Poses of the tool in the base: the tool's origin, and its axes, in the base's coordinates. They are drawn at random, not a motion.
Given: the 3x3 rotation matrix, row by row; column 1 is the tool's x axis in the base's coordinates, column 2 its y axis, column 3 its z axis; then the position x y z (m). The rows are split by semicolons.
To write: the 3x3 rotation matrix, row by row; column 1 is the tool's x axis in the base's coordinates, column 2 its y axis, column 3 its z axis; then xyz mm. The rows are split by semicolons. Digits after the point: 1 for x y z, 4 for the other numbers.
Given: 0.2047 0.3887 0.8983; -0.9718 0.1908 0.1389; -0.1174 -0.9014 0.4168; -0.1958 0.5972 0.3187
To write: 0.2047 0.3887 0.8983; -0.9718 0.1908 0.1389; -0.1174 -0.9014 0.4168; -195.8 597.2 318.7
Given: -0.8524 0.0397 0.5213; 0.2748 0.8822 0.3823; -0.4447 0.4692 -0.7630; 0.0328 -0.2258 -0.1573
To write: -0.8524 0.0397 0.5213; 0.2748 0.8822 0.3823; -0.4447 0.4692 -0.7630; 32.8 -225.8 -157.3
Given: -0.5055 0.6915 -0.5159; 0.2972 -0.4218 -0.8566; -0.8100 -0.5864 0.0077; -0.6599 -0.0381 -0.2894
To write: -0.5055 0.6915 -0.5159; 0.2972 -0.4218 -0.8566; -0.8100 -0.5864 0.0077; -659.9 -38.1 -289.4
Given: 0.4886 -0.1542 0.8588; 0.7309 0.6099 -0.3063; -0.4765 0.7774 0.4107; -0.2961 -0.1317 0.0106
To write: 0.4886 -0.1542 0.8588; 0.7309 0.6099 -0.3063; -0.4765 0.7774 0.4107; -296.1 -131.7 10.6
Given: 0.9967 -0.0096 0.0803; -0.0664 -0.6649 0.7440; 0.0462 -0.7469 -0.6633; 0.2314 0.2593 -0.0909
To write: 0.9967 -0.0096 0.0803; -0.0664 -0.6649 0.7440; 0.0462 -0.7469 -0.6633; 231.4 259.3 -90.9
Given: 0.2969 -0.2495 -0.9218; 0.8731 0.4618 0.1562; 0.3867 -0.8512 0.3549; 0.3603 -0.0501 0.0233
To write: 0.2969 -0.2495 -0.9218; 0.8731 0.4618 0.1562; 0.3867 -0.8512 0.3549; 360.3 -50.1 23.3
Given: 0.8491 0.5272 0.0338; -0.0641 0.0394 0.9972; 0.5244 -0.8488 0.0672; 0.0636 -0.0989 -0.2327
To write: 0.8491 0.5272 0.0338; -0.0641 0.0394 0.9972; 0.5244 -0.8488 0.0672; 63.6 -98.9 -232.7
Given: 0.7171 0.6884 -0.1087; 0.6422 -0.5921 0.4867; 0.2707 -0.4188 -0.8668; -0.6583 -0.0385 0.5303
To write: 0.7171 0.6884 -0.1087; 0.6422 -0.5921 0.4867; 0.2707 -0.4188 -0.8668; -658.3 -38.5 530.3
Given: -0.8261 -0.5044 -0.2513; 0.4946 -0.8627 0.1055; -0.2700 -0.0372 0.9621; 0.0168 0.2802 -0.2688
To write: -0.8261 -0.5044 -0.2513; 0.4946 -0.8627 0.1055; -0.2700 -0.0372 0.9621; 16.8 280.2 -268.8
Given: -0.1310 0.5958 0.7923; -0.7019 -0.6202 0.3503; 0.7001 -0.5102 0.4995; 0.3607 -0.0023 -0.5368
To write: -0.1310 0.5958 0.7923; -0.7019 -0.6202 0.3503; 0.7001 -0.5102 0.4995; 360.7 -2.3 -536.8
